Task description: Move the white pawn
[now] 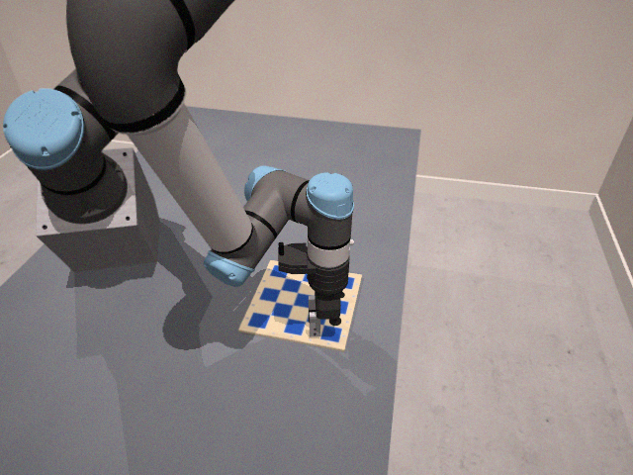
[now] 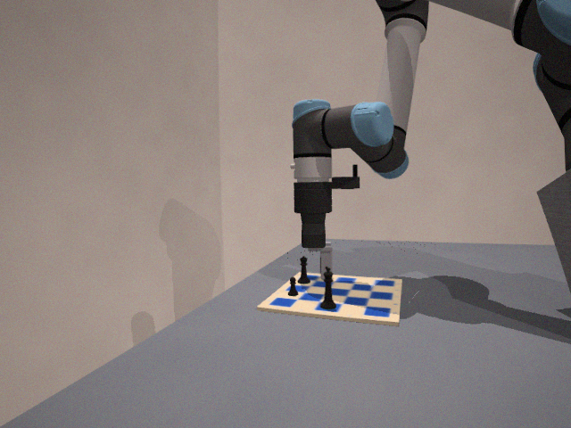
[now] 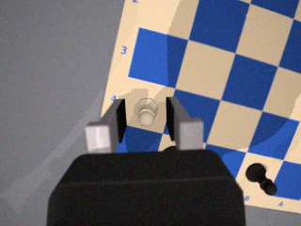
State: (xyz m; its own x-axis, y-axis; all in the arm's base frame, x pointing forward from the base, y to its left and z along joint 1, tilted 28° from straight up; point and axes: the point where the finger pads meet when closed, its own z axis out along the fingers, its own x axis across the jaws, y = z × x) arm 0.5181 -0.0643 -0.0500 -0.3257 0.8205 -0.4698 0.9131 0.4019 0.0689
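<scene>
Now: the white pawn 10 mm below my hand. The rest, counted from my hand: black pawn: 30 mm ahead, 110 mm to the left, 10 mm below; chessboard: 50 mm behind, 70 mm to the left, 30 mm below; queen: 30 mm ahead, 40 mm to the left.
</scene>
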